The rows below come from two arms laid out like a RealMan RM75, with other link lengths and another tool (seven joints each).
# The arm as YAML. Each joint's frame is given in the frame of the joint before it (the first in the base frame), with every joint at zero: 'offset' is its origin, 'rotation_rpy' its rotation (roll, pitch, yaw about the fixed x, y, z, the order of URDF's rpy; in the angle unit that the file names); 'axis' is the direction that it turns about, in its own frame. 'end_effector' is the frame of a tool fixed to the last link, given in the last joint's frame.
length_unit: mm
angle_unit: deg
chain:
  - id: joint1
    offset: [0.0, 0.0, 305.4]
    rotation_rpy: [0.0, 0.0, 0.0]
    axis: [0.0, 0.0, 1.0]
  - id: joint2
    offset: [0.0, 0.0, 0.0]
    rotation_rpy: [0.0, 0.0, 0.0]
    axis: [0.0, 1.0, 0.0]
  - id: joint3
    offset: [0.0, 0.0, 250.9]
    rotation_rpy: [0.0, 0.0, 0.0]
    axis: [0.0, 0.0, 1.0]
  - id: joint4
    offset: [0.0, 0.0, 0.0]
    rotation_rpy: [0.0, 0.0, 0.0]
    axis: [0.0, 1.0, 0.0]
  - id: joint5
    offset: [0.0, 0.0, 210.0]
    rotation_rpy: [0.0, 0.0, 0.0]
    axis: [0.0, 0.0, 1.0]
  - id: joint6
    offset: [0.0, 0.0, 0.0]
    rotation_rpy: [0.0, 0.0, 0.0]
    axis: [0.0, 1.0, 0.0]
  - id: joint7
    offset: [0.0, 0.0, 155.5]
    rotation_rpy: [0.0, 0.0, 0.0]
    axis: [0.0, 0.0, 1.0]
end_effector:
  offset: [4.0, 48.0, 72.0]
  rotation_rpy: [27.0, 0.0, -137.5]
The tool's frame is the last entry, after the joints.
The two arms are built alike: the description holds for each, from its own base.
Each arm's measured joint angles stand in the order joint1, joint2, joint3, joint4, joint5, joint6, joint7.
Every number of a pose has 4 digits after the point. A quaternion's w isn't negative.
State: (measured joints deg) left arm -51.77 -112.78 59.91 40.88 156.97 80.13 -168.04; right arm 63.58 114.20 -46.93 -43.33 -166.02 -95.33 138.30
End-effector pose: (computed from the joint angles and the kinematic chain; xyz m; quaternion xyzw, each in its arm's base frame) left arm -0.2298 0.4218 -0.0084 0.3474 -0.9242 0.0626 0.1461; right arm 0.1657 0.3900 0.0118 -0.7026 -0.7111 -0.0251 0.0132
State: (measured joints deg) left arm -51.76 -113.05 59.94 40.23 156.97 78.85 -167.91; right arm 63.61 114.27 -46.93 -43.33 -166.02 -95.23 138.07
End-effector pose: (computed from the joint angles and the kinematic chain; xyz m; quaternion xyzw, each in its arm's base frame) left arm -0.2310 0.4232 -0.0117 0.3460 -0.9252 0.0591 0.1443; right arm 0.1654 0.3901 0.0114 -0.7008 -0.7128 -0.0244 0.0129
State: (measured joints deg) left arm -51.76 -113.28 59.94 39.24 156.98 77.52 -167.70; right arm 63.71 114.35 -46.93 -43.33 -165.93 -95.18 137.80
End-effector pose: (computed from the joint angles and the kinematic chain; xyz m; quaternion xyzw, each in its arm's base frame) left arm -0.2334 0.4237 -0.0154 0.3459 -0.9255 0.0571 0.1431; right arm 0.1644 0.3900 0.0107 -0.6985 -0.7151 -0.0227 0.0127
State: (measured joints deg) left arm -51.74 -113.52 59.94 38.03 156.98 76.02 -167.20; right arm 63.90 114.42 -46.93 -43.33 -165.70 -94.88 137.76
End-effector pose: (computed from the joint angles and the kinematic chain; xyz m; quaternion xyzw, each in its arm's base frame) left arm -0.2366 0.4236 -0.0197 0.3446 -0.9262 0.0558 0.1428; right arm 0.1622 0.3914 0.0098 -0.6961 -0.7174 -0.0221 0.0154
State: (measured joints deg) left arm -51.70 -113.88 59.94 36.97 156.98 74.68 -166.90; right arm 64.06 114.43 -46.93 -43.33 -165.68 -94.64 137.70
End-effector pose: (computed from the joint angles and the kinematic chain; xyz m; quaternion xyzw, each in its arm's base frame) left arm -0.2391 0.4229 -0.0247 0.3443 -0.9264 0.0554 0.1416; right arm 0.1610 0.3927 0.0096 -0.6940 -0.7194 -0.0231 0.0167
